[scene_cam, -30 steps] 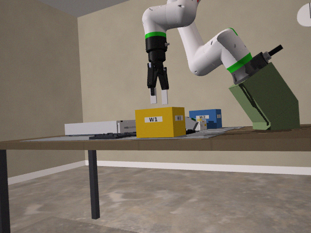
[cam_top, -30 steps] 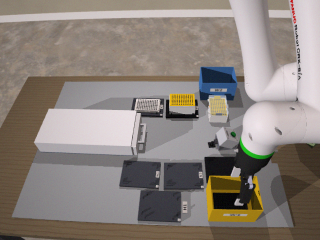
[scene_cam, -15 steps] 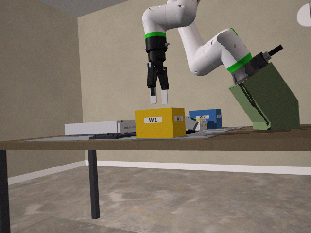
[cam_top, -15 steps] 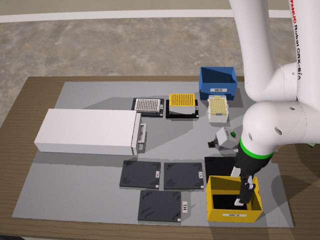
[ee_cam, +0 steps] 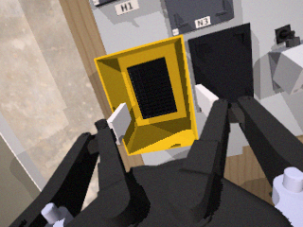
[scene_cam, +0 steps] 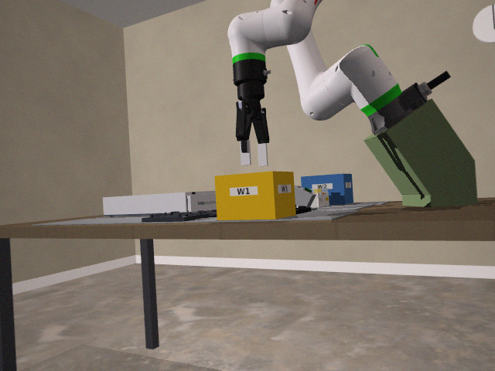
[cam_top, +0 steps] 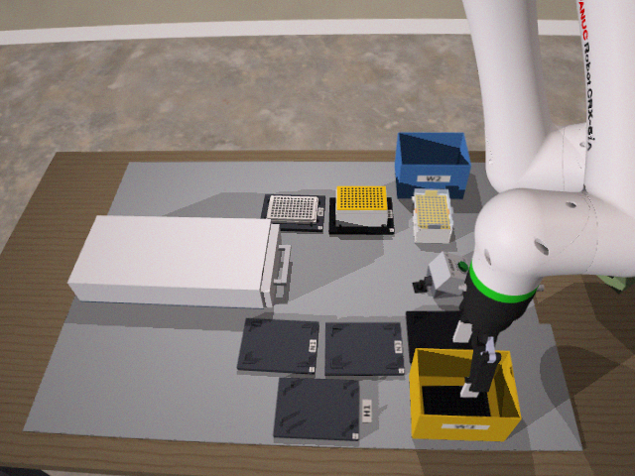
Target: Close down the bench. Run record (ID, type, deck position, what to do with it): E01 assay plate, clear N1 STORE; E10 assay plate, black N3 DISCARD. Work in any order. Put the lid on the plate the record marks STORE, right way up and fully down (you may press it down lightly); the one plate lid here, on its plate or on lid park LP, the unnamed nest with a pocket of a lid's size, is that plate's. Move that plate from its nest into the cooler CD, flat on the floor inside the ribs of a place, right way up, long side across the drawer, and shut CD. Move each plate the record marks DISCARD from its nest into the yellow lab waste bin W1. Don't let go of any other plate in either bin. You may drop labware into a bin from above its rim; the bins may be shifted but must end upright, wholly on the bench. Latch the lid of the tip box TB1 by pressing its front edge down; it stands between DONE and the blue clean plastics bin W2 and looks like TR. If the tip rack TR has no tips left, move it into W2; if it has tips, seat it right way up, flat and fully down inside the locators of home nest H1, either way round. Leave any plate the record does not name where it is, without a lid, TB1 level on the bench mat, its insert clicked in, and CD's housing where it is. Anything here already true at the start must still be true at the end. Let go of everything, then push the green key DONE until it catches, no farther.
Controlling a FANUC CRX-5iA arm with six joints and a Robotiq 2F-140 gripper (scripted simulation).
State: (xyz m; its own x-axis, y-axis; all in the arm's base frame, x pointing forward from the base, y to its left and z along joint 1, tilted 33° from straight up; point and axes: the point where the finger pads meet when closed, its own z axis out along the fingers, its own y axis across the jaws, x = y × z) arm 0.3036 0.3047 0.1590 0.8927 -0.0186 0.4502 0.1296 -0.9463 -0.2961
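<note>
My gripper is now 23 cm short of the tip rack TR, 46 cm to the left of it and 11 cm above it. Also, from my hand: black plate: 1 cm behind, 2 cm to the left, 15 cm below; then black lid park: 1 cm ahead, 14 cm to the right, 16 cm below; then yellow bin W1: 1 cm behind, 2 cm to the left, 13 cm below.
</note>
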